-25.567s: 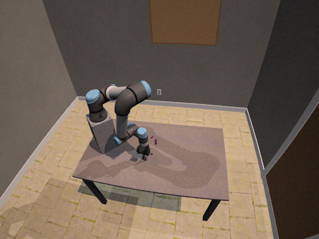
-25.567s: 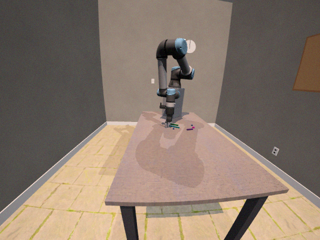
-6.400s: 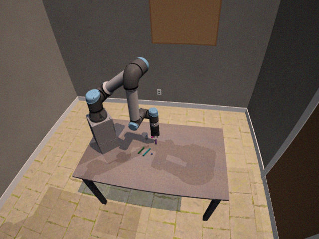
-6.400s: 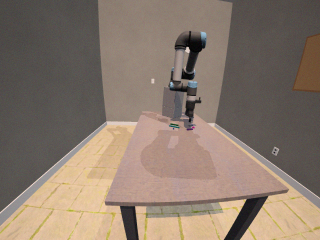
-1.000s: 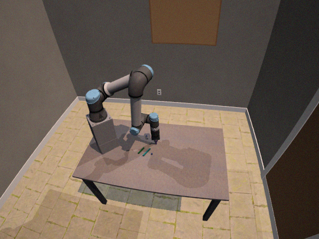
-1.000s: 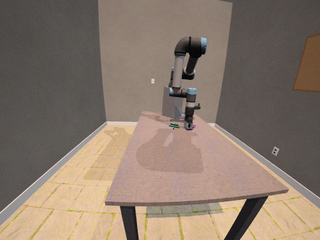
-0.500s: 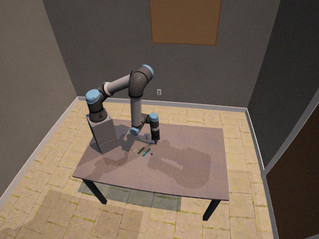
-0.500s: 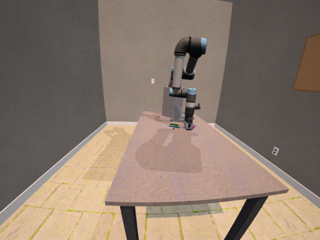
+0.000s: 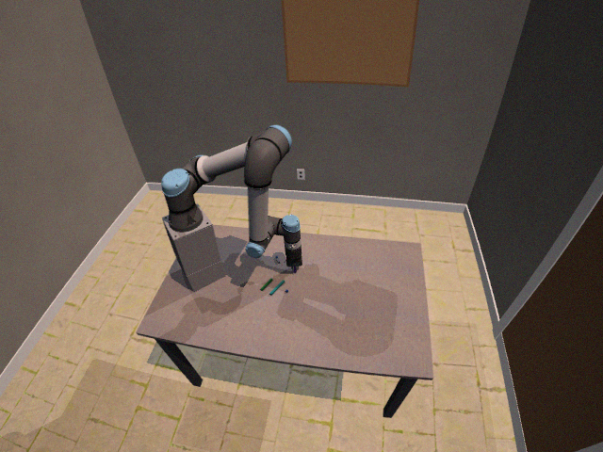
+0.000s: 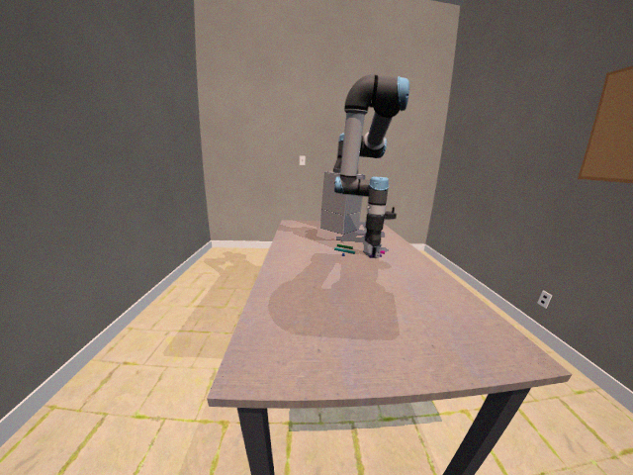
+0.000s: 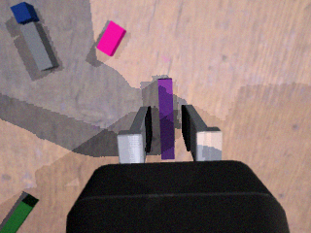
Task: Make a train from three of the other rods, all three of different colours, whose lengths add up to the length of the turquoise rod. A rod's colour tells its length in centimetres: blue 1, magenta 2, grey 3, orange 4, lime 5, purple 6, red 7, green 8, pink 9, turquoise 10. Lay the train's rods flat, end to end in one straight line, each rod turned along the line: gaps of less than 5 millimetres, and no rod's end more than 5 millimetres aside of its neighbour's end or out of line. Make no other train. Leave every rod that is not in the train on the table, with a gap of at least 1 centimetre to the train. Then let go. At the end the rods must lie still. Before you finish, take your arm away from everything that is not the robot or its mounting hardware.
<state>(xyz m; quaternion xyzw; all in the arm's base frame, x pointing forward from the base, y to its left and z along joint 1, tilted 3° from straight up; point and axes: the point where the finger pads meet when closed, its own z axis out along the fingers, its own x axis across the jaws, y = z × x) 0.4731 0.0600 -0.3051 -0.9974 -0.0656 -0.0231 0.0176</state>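
The purple rod is 20 mm below my hand. From my hand the other things lie so: magenta rod 50 mm to the left, 40 mm behind, 20 mm below; then grey rod 90 mm behind, 40 mm to the left, 20 mm below; then turquoise rod 130 mm to the right, 70 mm behind, 20 mm below.
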